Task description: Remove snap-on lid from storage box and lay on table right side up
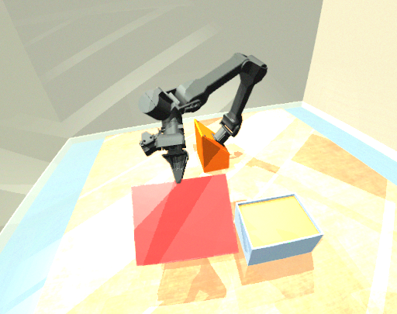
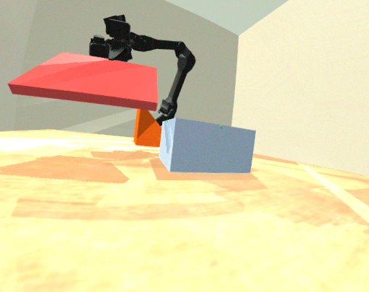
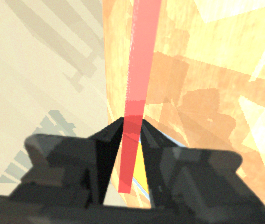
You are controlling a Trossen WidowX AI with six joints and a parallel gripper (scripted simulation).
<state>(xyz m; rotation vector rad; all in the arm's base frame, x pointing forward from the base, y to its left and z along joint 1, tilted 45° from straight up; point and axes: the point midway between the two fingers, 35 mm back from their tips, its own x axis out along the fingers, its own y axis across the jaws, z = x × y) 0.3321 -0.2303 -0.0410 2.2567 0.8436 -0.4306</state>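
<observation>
Right now the red lid is 70 mm ahead of my gripper tip and 50 mm below it. Round my gripper tip: light blue storage box 250 mm to the left, 180 mm below, 70 mm ahead.
</observation>
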